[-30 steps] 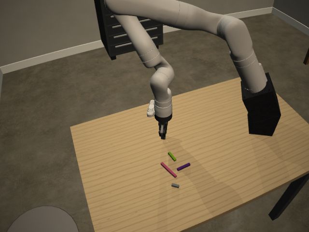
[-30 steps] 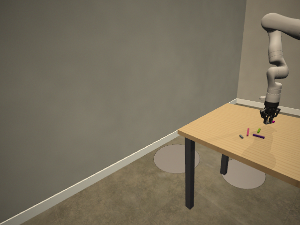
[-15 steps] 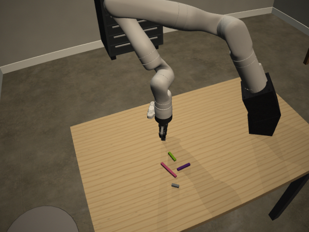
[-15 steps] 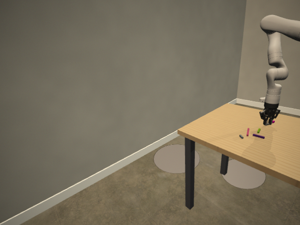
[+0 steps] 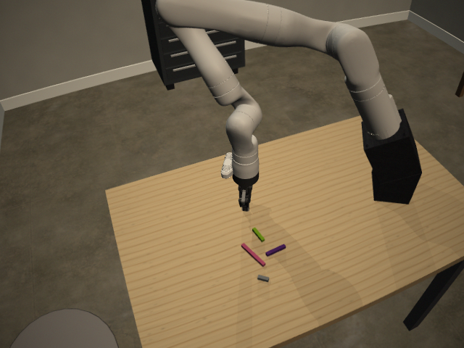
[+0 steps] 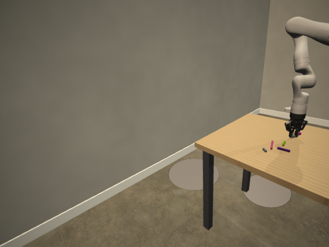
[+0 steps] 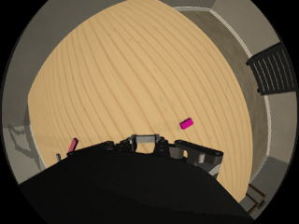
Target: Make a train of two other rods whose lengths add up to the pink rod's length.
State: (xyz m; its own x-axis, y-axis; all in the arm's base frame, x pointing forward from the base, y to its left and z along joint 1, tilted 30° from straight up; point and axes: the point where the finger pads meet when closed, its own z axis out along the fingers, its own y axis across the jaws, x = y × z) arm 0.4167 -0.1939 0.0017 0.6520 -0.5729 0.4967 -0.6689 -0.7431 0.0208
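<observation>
The purple rod is 40 mm ahead of my hand, 180 mm to the left of it and 20 mm below it. From my hand the other things lie so: magenta rod: 30 mm behind, 60 mm to the right, 20 mm below; then lime rod: 40 mm ahead, 110 mm to the left, 20 mm below; then pink rod: 100 mm ahead, 150 mm to the left, 20 mm below.
</observation>
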